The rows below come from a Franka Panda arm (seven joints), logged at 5 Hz.
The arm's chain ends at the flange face. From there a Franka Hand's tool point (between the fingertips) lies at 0.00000 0.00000 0.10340 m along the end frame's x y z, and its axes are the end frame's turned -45 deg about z.
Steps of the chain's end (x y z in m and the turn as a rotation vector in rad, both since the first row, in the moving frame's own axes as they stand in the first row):
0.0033 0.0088 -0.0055 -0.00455 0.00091 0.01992
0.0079 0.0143 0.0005 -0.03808 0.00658 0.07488
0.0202 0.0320 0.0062 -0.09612 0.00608 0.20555
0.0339 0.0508 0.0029 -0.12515 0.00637 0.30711
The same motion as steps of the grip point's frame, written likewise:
-0.0042 0.0090 -0.0055 -0.00386 -0.00257 0.01992
-0.0069 0.0189 0.0004 -0.03158 -0.02227 0.07488
-0.0156 0.0436 0.0057 -0.07227 -0.06367 0.20555
-0.0219 0.0680 0.0021 -0.09300 -0.08399 0.30711

